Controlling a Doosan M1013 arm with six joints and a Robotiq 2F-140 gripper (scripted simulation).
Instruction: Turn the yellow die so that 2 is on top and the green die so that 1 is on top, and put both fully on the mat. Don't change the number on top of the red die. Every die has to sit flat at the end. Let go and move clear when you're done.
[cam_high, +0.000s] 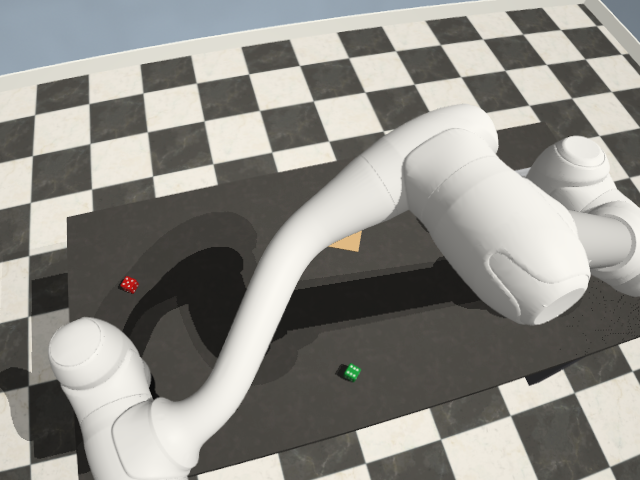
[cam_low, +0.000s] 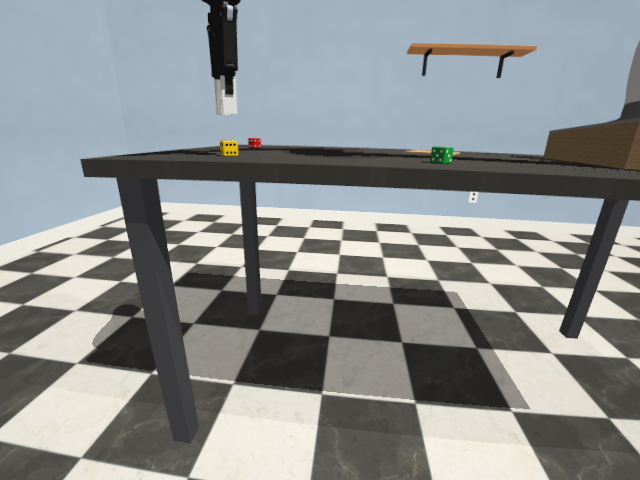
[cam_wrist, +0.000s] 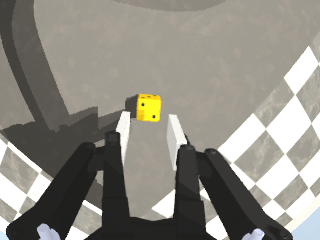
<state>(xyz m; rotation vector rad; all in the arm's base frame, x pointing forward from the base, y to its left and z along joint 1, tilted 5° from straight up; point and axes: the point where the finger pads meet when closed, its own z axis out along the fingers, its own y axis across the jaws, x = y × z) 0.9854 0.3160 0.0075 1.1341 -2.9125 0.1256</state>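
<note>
The yellow die is 10 cm below my hand. Also, from my hand: tan mat (47 cm behind, 44 cm to the right, 11 cm below); red die (34 cm to the right, 10 cm below, 9 cm ahead); green die (42 cm behind, 10 cm below, 3 cm to the right).
</note>
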